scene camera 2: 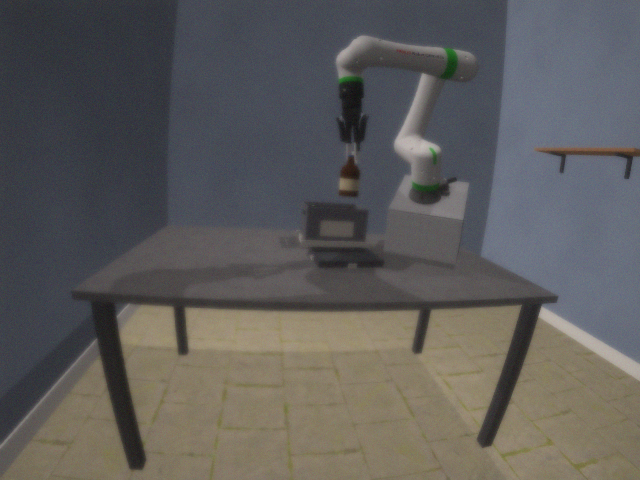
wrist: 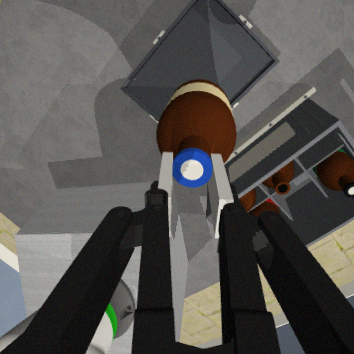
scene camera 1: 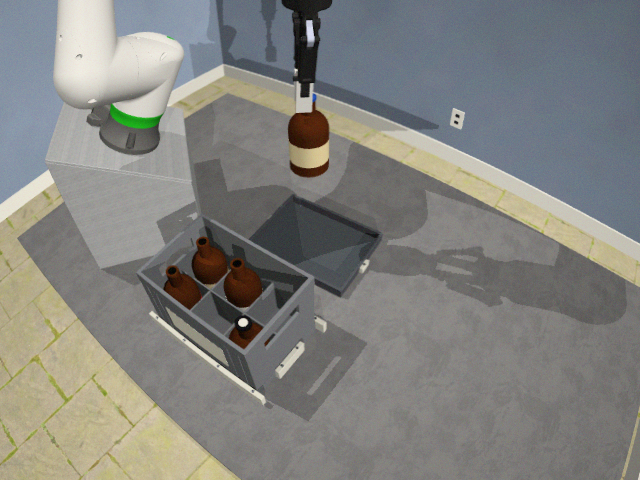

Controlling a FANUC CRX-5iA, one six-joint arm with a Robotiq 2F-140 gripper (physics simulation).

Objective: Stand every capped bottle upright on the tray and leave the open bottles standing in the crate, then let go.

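Frame: origin at the arm's base, x ahead, y right, z down, level; millimetres.
Seen in the pictures: gripper, between the fingertips: [scene camera 2: 352,160] [wrist: 190,168] [scene camera 1: 302,105]; arm's base, origin of its link: [scene camera 2: 425,195] [scene camera 1: 129,136].
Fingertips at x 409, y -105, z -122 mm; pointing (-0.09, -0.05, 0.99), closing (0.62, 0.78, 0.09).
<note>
Pixels of each thing's top centre, then the offset from my fingertips to it. "spot": a spot on its surface instead.
- brown bottle, centre of its top: [wrist: 190,169] [scene camera 1: 307,95] [scene camera 2: 351,155] dy -5, dx +8, dz -19 mm
- dark tray, a spot on its surface: [wrist: 185,55] spot: dy -62, dx +17, dz +379 mm
- crate, centre of its top: [scene camera 1: 219,275] [wrist: 297,207] [scene camera 2: 334,205] dy +251, dx -21, dz +209 mm
- pale block, a spot on its surface: [scene camera 1: 364,266] spot: dy -15, dx +138, dz +370 mm
My gripper [scene camera 1: 304,104] [scene camera 2: 352,153] [wrist: 190,168] is shut on the neck of a brown bottle [scene camera 1: 308,131] [scene camera 2: 348,184] [wrist: 197,120] with a blue cap and cream label. The bottle hangs upright in the air, above table height. The dark tray [scene camera 1: 315,242] [scene camera 2: 346,258] [wrist: 185,55] lies below it, beside the crate [scene camera 1: 261,366] [scene camera 2: 312,222] [wrist: 315,120]. In scene camera 1, three open brown bottles [scene camera 1: 181,290] [scene camera 1: 209,266] [scene camera 1: 242,285] stand in crate compartments. A bottle [scene camera 1: 247,335] [wrist: 336,170] with a black-and-white cap stands in the crate's near corner, its lower part hidden.
The robot's base stands on a grey block [scene camera 1: 134,217] [scene camera 2: 423,235] beside the crate. Pale strips [scene camera 1: 206,358] and small pale blocks [scene camera 1: 290,359] lie along the crate's foot. Another pale block [scene camera 1: 364,266] touches the tray's edge. A wall shelf [scene camera 2: 589,151] is at the right.
</note>
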